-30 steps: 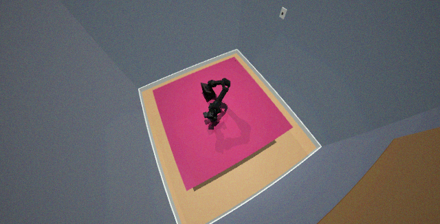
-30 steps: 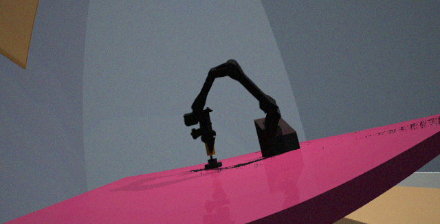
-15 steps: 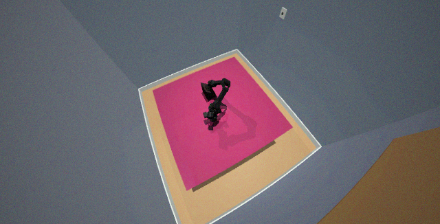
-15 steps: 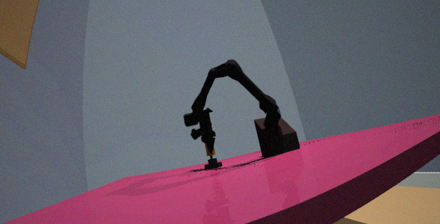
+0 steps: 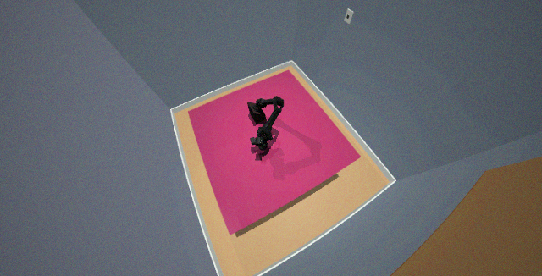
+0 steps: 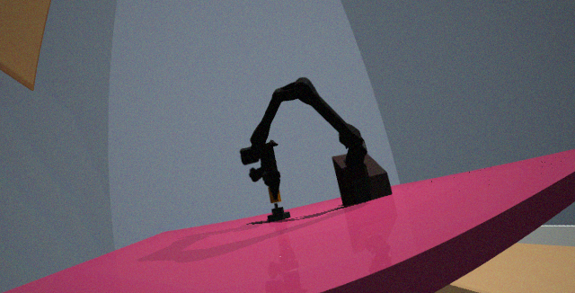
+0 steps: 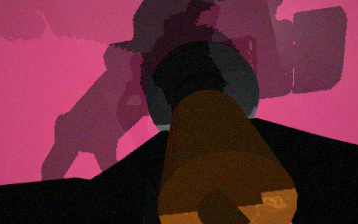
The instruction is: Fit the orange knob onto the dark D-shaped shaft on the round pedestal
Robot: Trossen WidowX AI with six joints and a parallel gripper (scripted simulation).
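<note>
Right now the orange knob is 20 mm above my gripper tip. The rest, counted from my gripper tip: dark shaft: 40 mm below.
</note>
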